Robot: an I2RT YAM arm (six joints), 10 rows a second.
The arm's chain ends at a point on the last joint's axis. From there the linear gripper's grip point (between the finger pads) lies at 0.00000 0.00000 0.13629 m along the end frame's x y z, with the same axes.
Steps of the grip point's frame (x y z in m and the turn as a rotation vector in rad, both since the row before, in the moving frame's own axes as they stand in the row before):
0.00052, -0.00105, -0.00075, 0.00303, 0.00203, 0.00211
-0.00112, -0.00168, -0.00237, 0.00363, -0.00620, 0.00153
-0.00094, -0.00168, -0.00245, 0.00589, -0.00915, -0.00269
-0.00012, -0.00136, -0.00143, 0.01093, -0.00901, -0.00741
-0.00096, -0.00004, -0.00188, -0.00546, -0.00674, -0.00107
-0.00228, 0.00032, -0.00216, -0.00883, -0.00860, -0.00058
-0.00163, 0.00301, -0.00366, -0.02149, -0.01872, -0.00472
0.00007, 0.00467, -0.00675, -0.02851, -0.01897, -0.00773
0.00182, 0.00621, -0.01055, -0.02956, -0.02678, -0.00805
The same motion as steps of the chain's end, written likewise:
0.00024, -0.00064, -0.00075, 0.00303, 0.00203, 0.00211
-0.00028, -0.00118, -0.00237, 0.00363, -0.00620, 0.00153
0.00031, -0.00088, -0.00244, 0.00589, -0.00915, -0.00269
0.00111, 0.00013, -0.00142, 0.01093, -0.00901, -0.00741
-0.00004, -0.00078, -0.00187, -0.00546, -0.00674, -0.00107
-0.00111, -0.00088, -0.00215, -0.00883, -0.00860, -0.00058
0.00091, 0.00008, -0.00360, -0.02149, -0.01872, -0.00472
0.00264, 0.00078, -0.00667, -0.02851, -0.01897, -0.00773
0.00545, 0.00217, -0.01044, -0.02956, -0.02678, -0.00805

